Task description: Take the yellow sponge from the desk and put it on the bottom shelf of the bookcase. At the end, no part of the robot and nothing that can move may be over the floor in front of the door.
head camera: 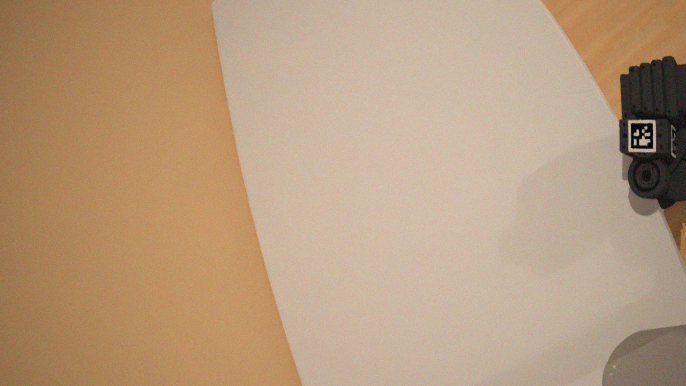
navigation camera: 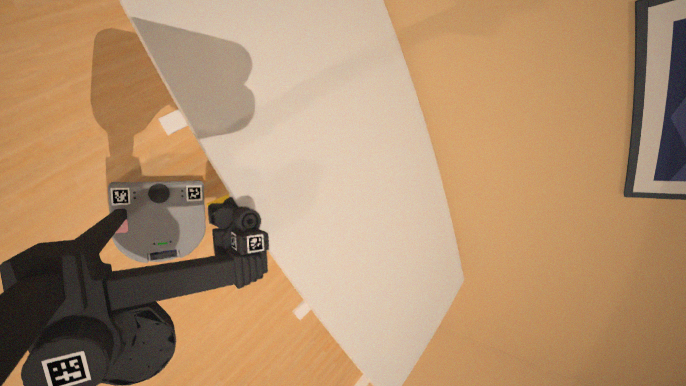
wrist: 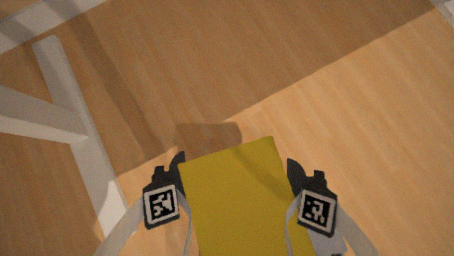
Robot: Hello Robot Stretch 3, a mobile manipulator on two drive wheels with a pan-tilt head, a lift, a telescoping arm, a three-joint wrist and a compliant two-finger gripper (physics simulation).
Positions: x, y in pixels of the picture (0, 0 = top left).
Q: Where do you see a white desk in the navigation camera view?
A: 313, 121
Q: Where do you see my gripper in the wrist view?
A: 237, 172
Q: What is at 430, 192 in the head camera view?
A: A white desk.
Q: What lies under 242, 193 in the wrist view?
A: A yellow sponge.
